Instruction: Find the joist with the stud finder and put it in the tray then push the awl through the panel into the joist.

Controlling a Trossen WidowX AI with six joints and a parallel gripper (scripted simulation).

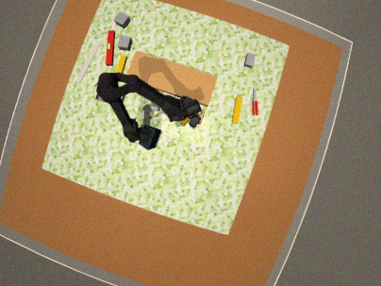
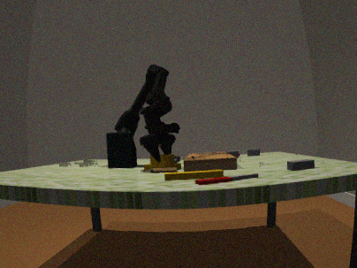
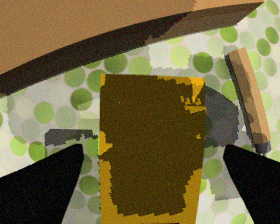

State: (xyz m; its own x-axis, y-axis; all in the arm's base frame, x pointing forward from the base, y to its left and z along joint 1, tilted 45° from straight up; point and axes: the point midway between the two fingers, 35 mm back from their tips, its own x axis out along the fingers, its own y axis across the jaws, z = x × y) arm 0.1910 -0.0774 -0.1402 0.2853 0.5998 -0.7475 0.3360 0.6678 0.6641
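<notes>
My gripper tip is now 3 cm past the yellow stud finder, 1 cm to the right of it and 1 cm below it. Also, from my gripper tip: grey tray 48 cm to the left, 4 cm behind, 2 cm below; indicator light 4 cm behind, 3 cm above, 2 cm to the left; awl 9 cm to the right, 3 cm behind, 2 cm below.
</notes>
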